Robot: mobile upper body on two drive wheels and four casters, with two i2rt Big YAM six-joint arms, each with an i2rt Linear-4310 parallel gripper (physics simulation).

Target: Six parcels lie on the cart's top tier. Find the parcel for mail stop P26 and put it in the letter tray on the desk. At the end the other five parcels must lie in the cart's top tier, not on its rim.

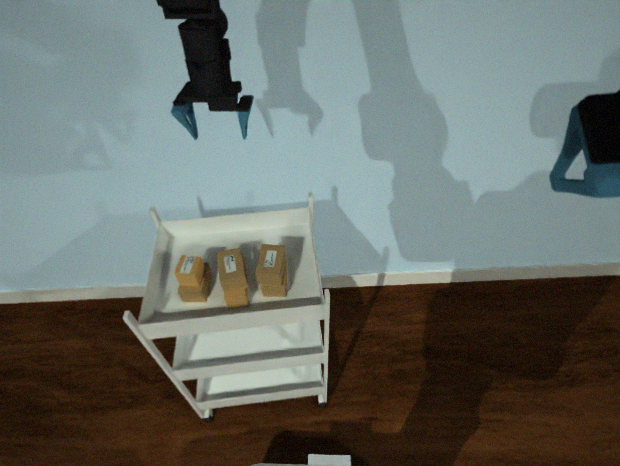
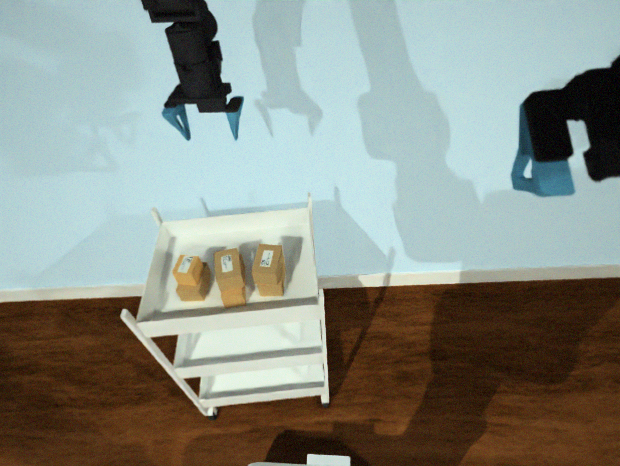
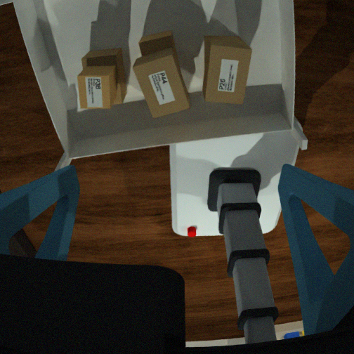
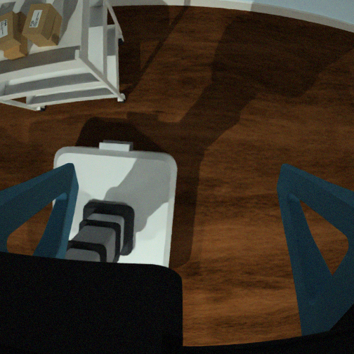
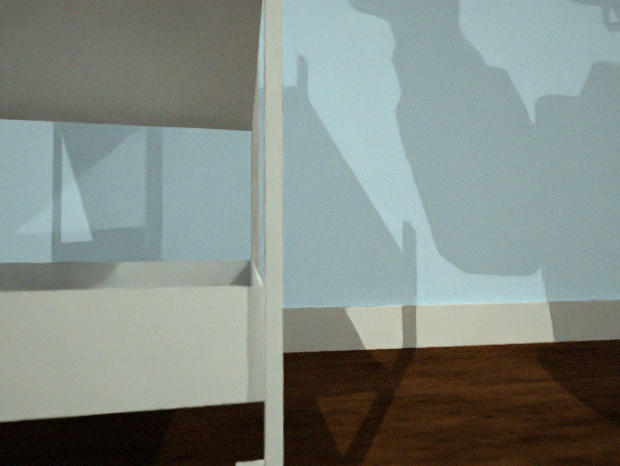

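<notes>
Six brown parcels stand in three stacks of two in the top tier of the white cart. The upper parcel of the left stack reads P38. The upper middle parcel reads P44. The upper right parcel reads P2 and a last digit like 6 or 0. The lower parcels' labels are hidden. My left gripper is open and empty, apart from the parcels. My right gripper is open and empty, far right of the cart. The desk and letter tray do not show.
My white base with its grey column stands close before the cart. The cart's upright post and two lower tiers show. A pale blue wall stands behind the cart, above the brown wooden floor.
</notes>
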